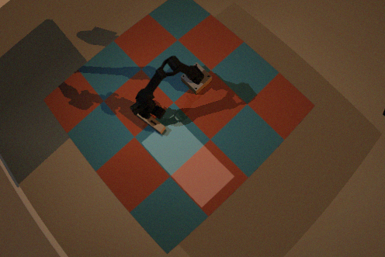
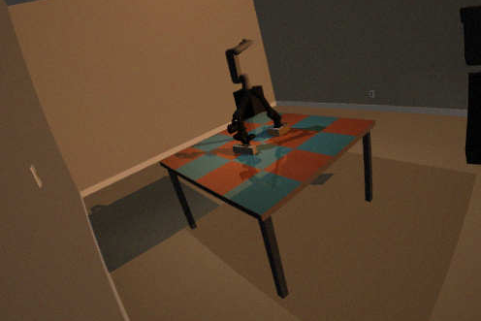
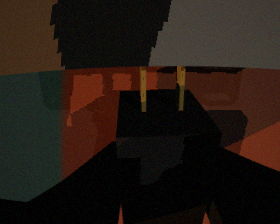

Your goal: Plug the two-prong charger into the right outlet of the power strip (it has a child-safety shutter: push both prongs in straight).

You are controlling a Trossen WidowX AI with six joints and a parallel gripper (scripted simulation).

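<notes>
Now: gripper tip 2 cm short of the two-prong charger and 1 cm below it.
</notes>
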